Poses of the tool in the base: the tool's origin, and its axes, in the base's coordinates. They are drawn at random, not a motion.
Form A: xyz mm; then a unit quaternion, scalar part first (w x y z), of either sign.
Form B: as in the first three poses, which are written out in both.
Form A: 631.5, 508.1, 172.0, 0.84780, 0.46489, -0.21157, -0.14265
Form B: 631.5, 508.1, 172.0, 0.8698, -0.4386, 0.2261, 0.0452, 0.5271, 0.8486
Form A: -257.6, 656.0, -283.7, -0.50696, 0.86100, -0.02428, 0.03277
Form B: -257.6, 656.0, -283.7, 0.9967, -0.0750, 0.0318, -0.0086, -0.4848, -0.8746
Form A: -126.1, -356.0, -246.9, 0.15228, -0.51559, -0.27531, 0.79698
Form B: -126.1, -356.0, -246.9, -0.4220, 0.5266, -0.7380, 0.0412, -0.8020, -0.5959
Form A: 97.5, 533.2, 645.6, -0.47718, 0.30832, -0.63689, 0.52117
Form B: 97.5, 533.2, 645.6, -0.3545, -0.8901, -0.2864, 0.1047, 0.2666, -0.9581
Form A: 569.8, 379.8, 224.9, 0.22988, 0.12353, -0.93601, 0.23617
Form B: 569.8, 379.8, 224.9, -0.8638, -0.1227, 0.4887, -0.3398, 0.8579, -0.3853
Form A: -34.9, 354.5, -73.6, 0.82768, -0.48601, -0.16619, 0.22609
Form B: -34.9, 354.5, -73.6, 0.8425, 0.5358, 0.0553, -0.2127, 0.4254, -0.8797
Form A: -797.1, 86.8, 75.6, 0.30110, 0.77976, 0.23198, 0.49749
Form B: -797.1, 86.8, 75.6, 0.3974, 0.6614, 0.6361, 0.0622, -0.7110, 0.7004
